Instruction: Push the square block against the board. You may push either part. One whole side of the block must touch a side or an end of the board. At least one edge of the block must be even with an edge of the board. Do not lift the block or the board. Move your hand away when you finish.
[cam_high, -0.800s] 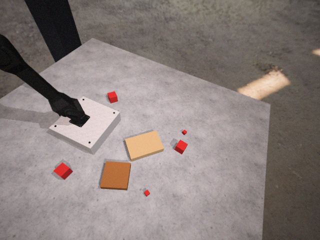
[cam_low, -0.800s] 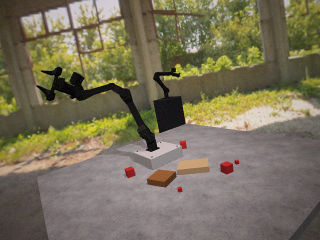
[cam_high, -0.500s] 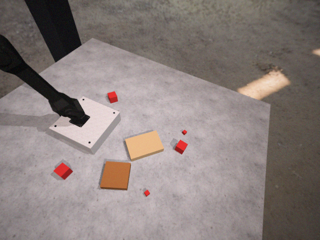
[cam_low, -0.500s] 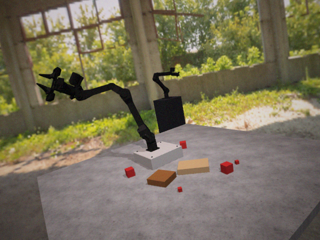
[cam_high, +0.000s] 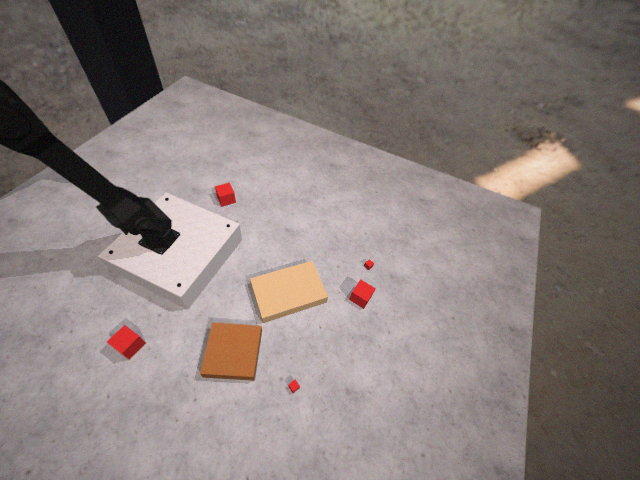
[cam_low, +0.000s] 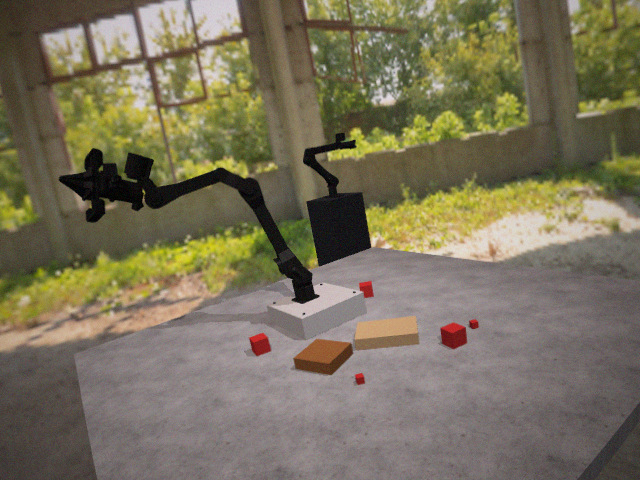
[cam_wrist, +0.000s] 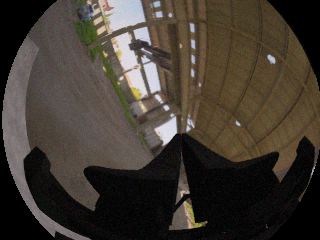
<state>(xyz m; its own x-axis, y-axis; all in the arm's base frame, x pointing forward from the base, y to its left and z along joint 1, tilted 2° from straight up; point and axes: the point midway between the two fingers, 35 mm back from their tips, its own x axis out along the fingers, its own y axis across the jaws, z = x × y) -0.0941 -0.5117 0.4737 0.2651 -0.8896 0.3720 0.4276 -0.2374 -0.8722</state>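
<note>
My gripper tip is 37 cm short of the orange-brown square block, 41 cm to the right of it and 53 cm above it. Round my gripper tip: tan board (40 cm ahead, 58 cm to the left, 53 cm below).
</note>
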